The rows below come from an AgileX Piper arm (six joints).
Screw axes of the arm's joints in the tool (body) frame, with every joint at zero. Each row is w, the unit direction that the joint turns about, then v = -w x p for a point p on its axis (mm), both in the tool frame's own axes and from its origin. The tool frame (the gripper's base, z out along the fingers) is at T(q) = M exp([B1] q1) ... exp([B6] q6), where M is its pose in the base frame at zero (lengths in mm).
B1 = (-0.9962, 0, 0.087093, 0.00, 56.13, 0.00)
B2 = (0, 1, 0, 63.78, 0.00, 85.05)
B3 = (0, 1, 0, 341.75, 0.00, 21.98)
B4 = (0, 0, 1, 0.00, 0.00, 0.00)
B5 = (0, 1, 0, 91.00, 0.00, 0.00)
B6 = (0, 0, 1, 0.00, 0.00, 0.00)
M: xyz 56.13 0.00 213.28 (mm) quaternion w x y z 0.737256 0 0.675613 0
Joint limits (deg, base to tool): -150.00..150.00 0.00..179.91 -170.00..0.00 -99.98..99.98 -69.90..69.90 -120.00..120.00
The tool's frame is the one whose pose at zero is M.
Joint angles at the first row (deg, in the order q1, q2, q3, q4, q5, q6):
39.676, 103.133, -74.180, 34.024, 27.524, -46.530
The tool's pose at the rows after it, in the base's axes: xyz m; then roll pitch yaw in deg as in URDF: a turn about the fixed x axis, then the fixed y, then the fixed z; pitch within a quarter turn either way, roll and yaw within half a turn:
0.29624, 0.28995, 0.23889, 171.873, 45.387, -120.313
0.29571, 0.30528, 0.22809, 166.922, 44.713, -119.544
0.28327, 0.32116, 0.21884, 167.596, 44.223, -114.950
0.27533, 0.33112, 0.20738, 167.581, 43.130, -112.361
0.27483, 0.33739, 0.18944, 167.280, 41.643, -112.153
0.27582, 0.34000, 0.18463, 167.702, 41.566, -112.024
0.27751, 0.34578, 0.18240, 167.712, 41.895, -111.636
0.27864, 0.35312, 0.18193, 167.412, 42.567, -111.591
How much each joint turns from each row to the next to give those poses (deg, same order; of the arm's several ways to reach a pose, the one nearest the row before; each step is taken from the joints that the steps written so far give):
0.000, 3.671, -4.081, 9.617, 5.290, -7.200
0.739, 3.464, -2.638, 4.789, 3.916, -4.174
2.631, 1.465, -0.244, 0.701, 0.201, -2.370
1.653, 1.559, 0.001, 0.339, 0.151, -1.409
0.727, 2.460, 0.001, 0.463, -0.995, -0.793
0.239, 0.837, -0.262, 0.136, -0.783, -0.270
0.346, 1.190, -1.397, 0.274, 0.005, -0.233
0.509, 1.158, -1.697, 0.528, 0.000, 0.001

